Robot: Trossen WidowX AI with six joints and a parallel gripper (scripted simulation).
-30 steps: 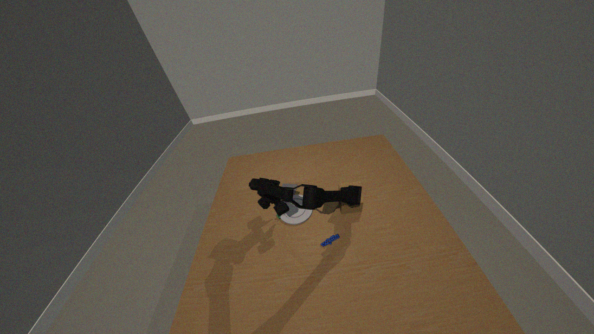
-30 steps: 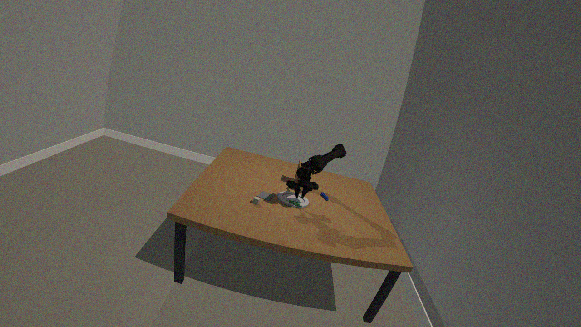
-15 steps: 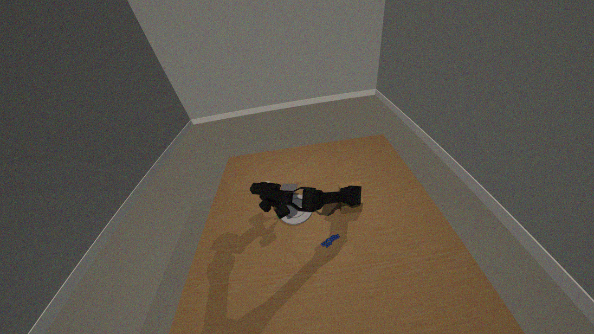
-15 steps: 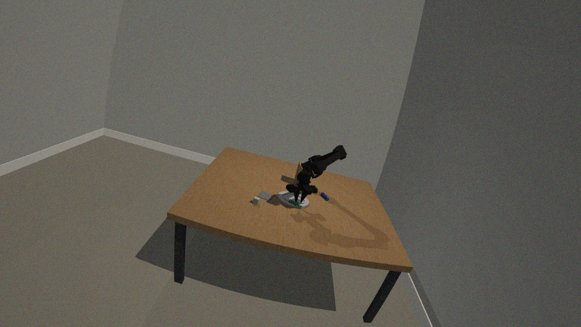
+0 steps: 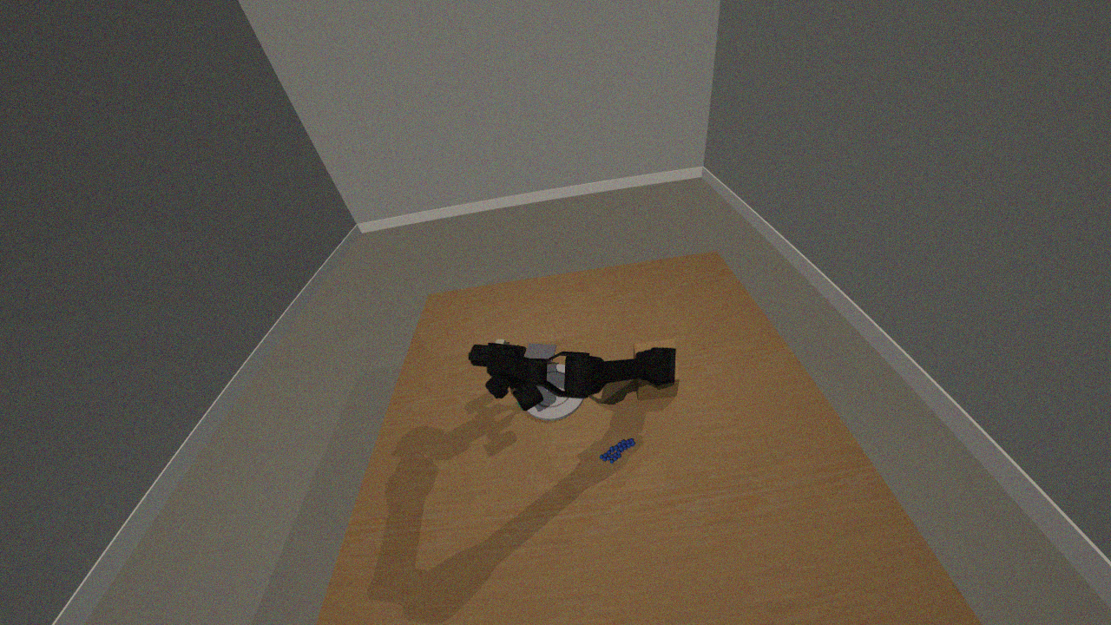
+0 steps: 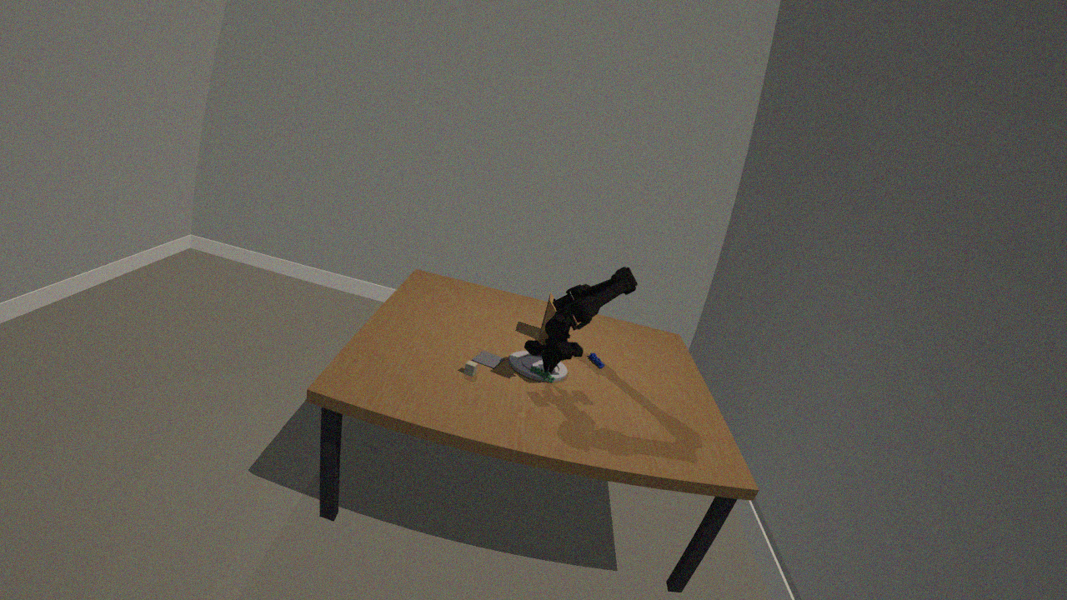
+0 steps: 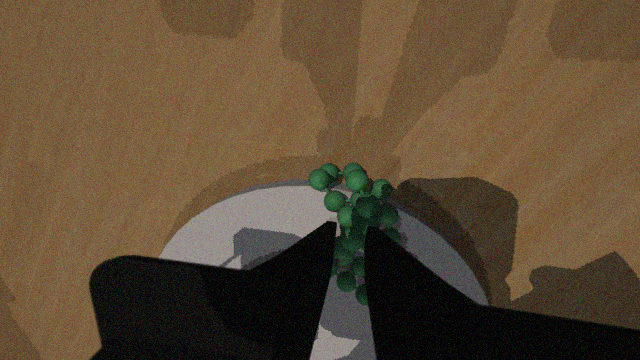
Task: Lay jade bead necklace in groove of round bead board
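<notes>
Now: gripper tip 8 cm past the round bead board, 3 cm to the left of it and 2 cm above it. Also, from my gripper tip: pale block: 23 cm to the right, 10 cm ahead, 1 cm below; then flat grey plate: 20 cm to the right, 4 cm behind, 3 cm below.
</notes>
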